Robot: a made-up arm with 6 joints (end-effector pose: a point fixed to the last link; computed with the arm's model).
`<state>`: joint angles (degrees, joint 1 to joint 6).
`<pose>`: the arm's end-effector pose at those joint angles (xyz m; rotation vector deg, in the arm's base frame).
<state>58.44 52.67 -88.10 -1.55 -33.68 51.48</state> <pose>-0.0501 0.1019 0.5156 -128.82 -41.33 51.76</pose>
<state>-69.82 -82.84 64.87 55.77 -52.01 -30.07</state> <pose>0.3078 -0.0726 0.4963 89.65 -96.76 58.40</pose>
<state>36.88 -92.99 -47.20 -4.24 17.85 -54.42</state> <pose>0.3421 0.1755 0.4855 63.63 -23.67 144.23</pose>
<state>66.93 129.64 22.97 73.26 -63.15 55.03</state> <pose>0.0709 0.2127 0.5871 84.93 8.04 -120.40</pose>
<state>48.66 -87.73 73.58 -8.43 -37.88 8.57</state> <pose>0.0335 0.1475 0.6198 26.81 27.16 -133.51</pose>
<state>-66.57 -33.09 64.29 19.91 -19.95 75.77</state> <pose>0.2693 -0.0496 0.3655 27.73 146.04 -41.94</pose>
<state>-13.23 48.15 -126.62 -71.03 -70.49 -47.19</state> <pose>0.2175 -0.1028 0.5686 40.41 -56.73 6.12</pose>
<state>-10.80 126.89 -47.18 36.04 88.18 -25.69</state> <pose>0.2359 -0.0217 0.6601 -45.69 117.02 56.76</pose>
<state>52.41 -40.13 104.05 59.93 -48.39 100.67</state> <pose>0.0833 -0.1116 0.5023 48.29 -5.76 56.14</pose>
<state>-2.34 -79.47 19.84 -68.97 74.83 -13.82</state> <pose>0.2040 0.2506 0.4303 17.57 -1.37 -98.05</pose>
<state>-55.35 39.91 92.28 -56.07 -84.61 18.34</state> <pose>0.2511 -0.0777 0.4769 -71.39 148.10 0.16</pose>
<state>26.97 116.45 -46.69 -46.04 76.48 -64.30</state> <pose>0.2032 -0.1464 0.4863 -15.44 87.17 57.01</pose>
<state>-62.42 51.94 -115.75 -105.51 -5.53 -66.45</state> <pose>0.1300 -0.0886 0.3451 54.98 73.82 -4.86</pose>
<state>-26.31 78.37 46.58 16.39 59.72 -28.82</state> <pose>0.3033 0.0520 0.3076 16.73 -130.12 -13.43</pose>
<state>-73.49 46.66 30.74 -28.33 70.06 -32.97</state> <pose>0.2857 -0.0166 0.3467 -2.30 -105.05 51.34</pose>
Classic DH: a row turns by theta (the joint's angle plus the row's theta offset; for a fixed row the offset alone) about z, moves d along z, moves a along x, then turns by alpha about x. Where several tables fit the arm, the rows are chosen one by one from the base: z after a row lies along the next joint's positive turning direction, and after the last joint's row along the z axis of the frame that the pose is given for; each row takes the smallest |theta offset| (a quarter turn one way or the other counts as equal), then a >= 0, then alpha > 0; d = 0 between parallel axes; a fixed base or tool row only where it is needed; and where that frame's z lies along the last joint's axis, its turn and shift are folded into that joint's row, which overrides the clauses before.
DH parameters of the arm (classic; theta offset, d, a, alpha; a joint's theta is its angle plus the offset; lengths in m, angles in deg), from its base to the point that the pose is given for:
base (fixed): 0 0.467 0.124 90
joint 1: -73.17 -0.0651 0.0161 -94.11
joint 2: -88.76 0.0167 -0.0077 -106.78
joint 3: -85.71 0.0094 0.026 90
joint 4: 0 0.045 0.183 -90
joint 5: -90 -0.13 0.024 -90
joint 6: 6.03 -0.0979 -0.0352 21.88
tool (fixed): -145 0.0764 0 0

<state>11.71 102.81 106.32 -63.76 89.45 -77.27</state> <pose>0.2905 -0.1001 0.5098 -15.98 -95.32 19.53</pose>
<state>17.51 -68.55 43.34 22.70 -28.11 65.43</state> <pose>0.2571 0.0135 0.6191 5.63 80.69 -41.34</pose>
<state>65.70 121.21 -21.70 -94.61 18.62 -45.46</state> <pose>0.2141 -0.0762 0.4034 49.16 37.80 57.65</pose>
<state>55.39 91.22 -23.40 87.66 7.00 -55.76</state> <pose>0.0772 0.2635 0.5901 -120.65 -7.10 -25.80</pose>
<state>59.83 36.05 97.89 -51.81 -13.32 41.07</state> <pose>0.0902 -0.0581 0.5956 51.60 37.38 -30.39</pose>
